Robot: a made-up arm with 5 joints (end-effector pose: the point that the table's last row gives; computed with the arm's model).
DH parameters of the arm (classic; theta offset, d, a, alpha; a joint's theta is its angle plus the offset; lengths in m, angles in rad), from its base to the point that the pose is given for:
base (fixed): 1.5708 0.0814 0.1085 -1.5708
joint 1: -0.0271 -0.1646 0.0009 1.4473
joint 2: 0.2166 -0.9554 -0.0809 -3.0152
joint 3: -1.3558 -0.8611 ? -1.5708
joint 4: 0 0.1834 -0.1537 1.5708
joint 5: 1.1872 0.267 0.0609 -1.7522
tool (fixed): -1.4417 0.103 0 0
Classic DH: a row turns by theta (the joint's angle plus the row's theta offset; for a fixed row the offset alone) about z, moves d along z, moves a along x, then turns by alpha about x.
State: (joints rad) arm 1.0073 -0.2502 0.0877 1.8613 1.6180
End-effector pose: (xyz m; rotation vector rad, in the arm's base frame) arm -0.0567 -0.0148 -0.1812 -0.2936 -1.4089 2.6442
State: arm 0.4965 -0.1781 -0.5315 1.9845 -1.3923
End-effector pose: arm -0.1294 0.1360 0.0074 -0.5871 -2.2150 -1.4782
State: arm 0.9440 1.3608 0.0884 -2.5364 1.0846
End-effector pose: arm 0.0056 0.3333 0.2000 0.4101 0.1442 1.5625
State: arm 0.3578 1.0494 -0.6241 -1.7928 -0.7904
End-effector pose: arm -0.0393 0.3130 0.0761 -1.0374 -0.9403 1.8073
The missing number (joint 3, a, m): 0.0879
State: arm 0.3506 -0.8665 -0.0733 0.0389 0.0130
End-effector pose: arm 0.5066 -0.0041 -0.2369 0.1898 1.3057 -0.3836
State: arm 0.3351 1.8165 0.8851 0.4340 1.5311
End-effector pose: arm 0.1903 0.1580 -0.4010 -0.3658 1.3138 -0.6485
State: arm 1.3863 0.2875 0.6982 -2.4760 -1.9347
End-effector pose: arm 0.4253 0.2697 -0.0682 2.2210 0.5777 0.7850
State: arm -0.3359 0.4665 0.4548 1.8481 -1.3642
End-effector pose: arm -0.0381 0.4074 0.0677 -0.5646 -1.5318 -2.4425
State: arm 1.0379 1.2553 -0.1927 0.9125 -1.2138
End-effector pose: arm -0.0175 -0.2252 0.0123 0.7835 -1.6998 -0.8005
